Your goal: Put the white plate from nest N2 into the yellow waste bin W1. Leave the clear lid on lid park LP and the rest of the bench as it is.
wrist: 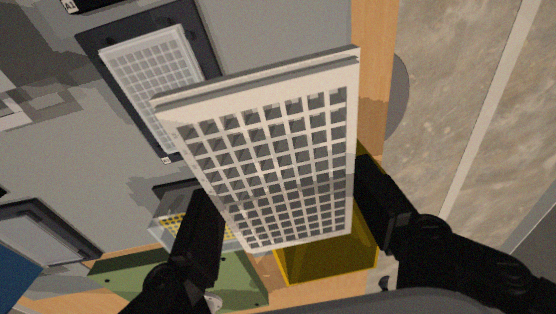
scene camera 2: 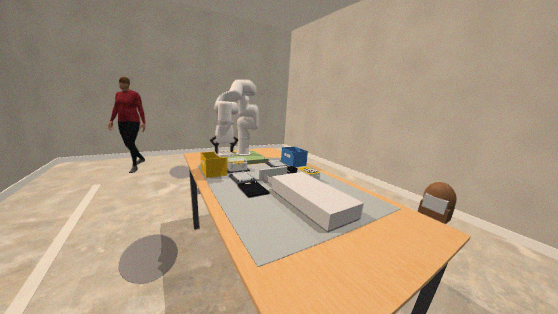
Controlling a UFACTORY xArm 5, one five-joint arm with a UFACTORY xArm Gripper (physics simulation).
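Places are measured from the arm's base along level axes (x ahead, y left, z up), in centimetres.
Where they show: gripper, between the fingertips: (wrist: 283, 189) (scene camera 2: 224, 153); arm's base, origin of its link: (scene camera 2: 243, 154).
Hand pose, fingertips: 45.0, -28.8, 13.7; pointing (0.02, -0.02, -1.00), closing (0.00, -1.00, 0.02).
Things, the pixels of their top centre, and the offset from my fingertips, as dx, dy, dz.
- white plate, centre of its top: (wrist: 285, 198) (scene camera 2: 224, 151) +0.3, +0.0, +0.9
- yellow waste bin, centre of its top: (wrist: 328, 245) (scene camera 2: 213, 154) -15.1, -3.3, -4.6
- pale clear lid, centre of its top: (wrist: 34, 244) -14.7, +45.3, -14.6
- black nest, centre of its top: (scene camera 2: 253, 186) +20.5, +10.2, -14.4
- pale gridded plate, centre of its top: (wrist: 169, 101) (scene camera 2: 242, 175) +2.9, +10.5, -14.0
- clear box with yellow wells, centre of its top: (wrist: 204, 239) (scene camera 2: 237, 159) -14.9, +13.0, -8.9
- blue bin, centre of its top: (scene camera 2: 294, 149) -15.5, +61.3, -4.6
The white plate (wrist: 280, 145) (scene camera 2: 225, 153) with square wells is held between the two black fingers of my gripper (wrist: 283, 189) (scene camera 2: 225, 148), which is shut on its long sides. In the wrist view the plate covers part of the yellow waste bin (wrist: 327, 262) (scene camera 2: 214, 166), whose open inside shows below the plate. In the scene view my gripper is behind the bin and a little above the table. A pale clear lid (wrist: 37, 235) lies in a dark frame, likely the lid park. A black nest (scene camera 2: 253, 189) stands empty; its label is too small to read.
A pale gridded plate (wrist: 150, 65) (scene camera 2: 243, 177) sits on a dark nest. A clear box with yellow wells (wrist: 172, 225) (scene camera 2: 237, 164) stands near the green base (wrist: 235, 280). A blue bin (scene camera 2: 294, 156) (wrist: 17, 280) and a long white block (scene camera 2: 315, 197) stand on the table. A person (scene camera 2: 128, 110) walks behind.
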